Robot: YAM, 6 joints.
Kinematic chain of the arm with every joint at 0, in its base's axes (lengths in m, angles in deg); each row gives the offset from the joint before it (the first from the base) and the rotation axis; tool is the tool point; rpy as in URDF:
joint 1: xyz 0 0 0.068 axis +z
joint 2: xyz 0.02 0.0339 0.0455 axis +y
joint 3: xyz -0.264 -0.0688 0 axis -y
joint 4: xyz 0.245 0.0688 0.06 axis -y
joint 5: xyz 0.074 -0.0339 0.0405 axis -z
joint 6: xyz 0.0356 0 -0.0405 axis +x
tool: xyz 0 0 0 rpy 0 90 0
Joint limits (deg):
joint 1: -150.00..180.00
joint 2: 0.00..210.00
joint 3: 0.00..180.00
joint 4: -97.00..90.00
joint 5: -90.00..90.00
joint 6: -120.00..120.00
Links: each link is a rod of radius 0.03 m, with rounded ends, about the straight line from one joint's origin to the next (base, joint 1, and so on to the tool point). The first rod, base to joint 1, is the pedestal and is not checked.
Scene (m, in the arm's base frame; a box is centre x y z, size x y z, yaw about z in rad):
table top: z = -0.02
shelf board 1: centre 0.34 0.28 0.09 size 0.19 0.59 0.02 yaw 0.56
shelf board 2: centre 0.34 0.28 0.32 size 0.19 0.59 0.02 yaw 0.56
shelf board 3: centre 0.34 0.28 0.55 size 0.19 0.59 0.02 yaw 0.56
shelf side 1: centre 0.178 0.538 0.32 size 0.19 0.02 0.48 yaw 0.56
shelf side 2: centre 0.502 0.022 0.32 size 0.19 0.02 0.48 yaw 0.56
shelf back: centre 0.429 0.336 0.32 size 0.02 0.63 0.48 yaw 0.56
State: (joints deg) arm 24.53 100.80 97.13 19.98 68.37 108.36
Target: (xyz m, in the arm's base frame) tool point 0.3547 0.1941 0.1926
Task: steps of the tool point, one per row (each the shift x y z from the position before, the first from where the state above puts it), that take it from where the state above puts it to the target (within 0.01 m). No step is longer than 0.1 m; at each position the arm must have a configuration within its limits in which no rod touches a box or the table.
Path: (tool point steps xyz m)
1: -0.0517 0.0630 -0.0148
2: -0.0618 0.0473 -0.0162
3: -0.0674 0.0304 -0.0175
4: -0.0686 0.0131 -0.0188
5: 0.0494 -0.0525 -0.0609
6: 0.0251 -0.0680 -0.0615
7: -0.0042 -0.0730 -0.0592
8: 0.0510 0.0332 0.0125
9: 0.0525 0.0329 0.0000
10: 0.0515 0.0311 -0.0125

